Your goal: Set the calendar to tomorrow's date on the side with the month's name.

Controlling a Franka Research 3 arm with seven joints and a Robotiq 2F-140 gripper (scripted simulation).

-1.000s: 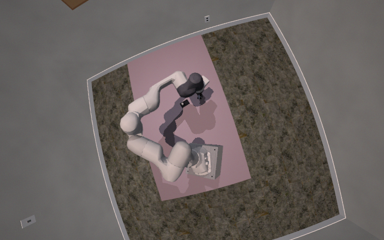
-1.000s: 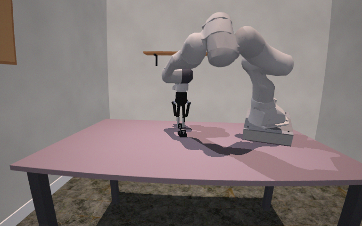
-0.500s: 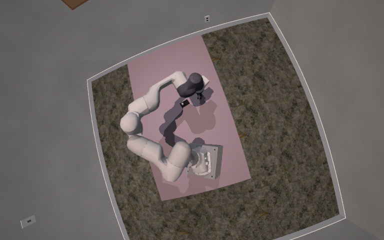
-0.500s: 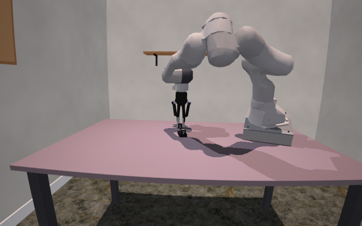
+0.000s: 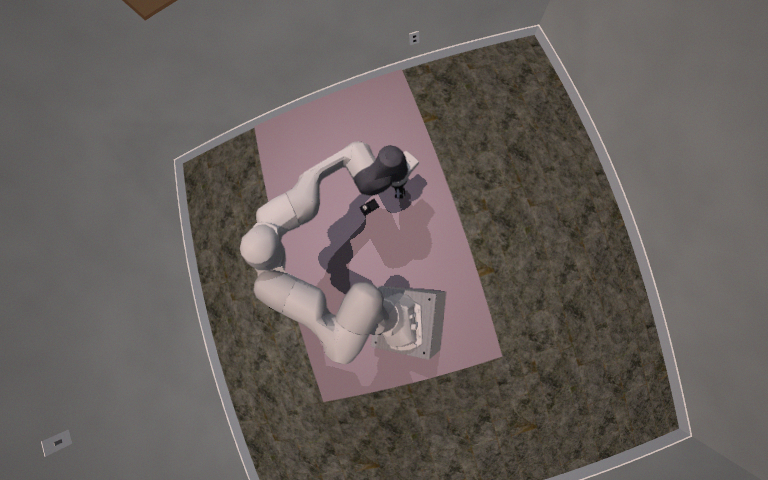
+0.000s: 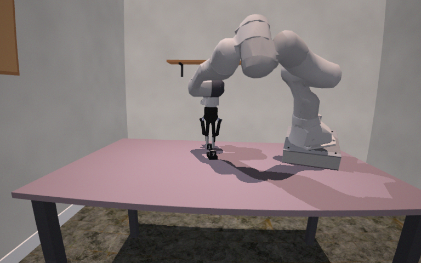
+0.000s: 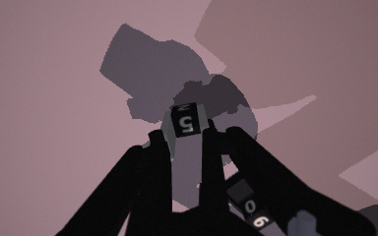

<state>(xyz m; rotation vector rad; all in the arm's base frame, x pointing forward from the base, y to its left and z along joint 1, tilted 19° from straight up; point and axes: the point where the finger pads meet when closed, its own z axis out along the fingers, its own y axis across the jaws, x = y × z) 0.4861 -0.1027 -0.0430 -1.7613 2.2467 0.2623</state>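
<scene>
The black digit cube lies 30 mm below my hand. The rest, counted from my hand: black calendar tray: 150 mm to the left, 30 mm below, 30 mm behind.
</scene>
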